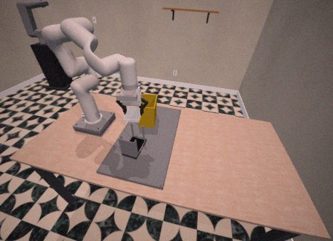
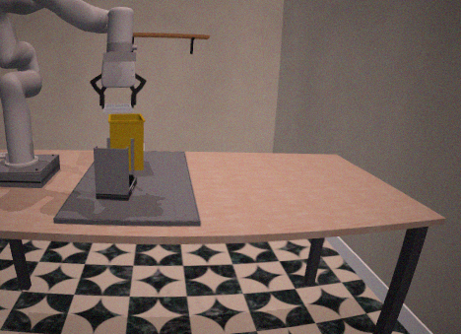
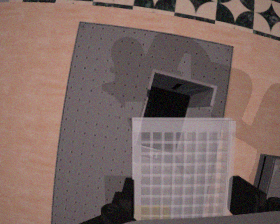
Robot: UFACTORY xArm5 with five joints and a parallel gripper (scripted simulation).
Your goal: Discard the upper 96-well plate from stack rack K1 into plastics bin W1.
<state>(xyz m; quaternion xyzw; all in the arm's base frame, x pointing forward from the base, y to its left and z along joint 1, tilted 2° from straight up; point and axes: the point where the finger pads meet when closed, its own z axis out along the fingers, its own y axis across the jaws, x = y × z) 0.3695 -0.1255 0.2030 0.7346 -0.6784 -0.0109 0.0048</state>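
Now: hand 20 mm short of the yellow plastics bin, 240 mm to the right of it and 160 mm above it. The rest, counted from my hand: white 96-well plate: 10 mm below.
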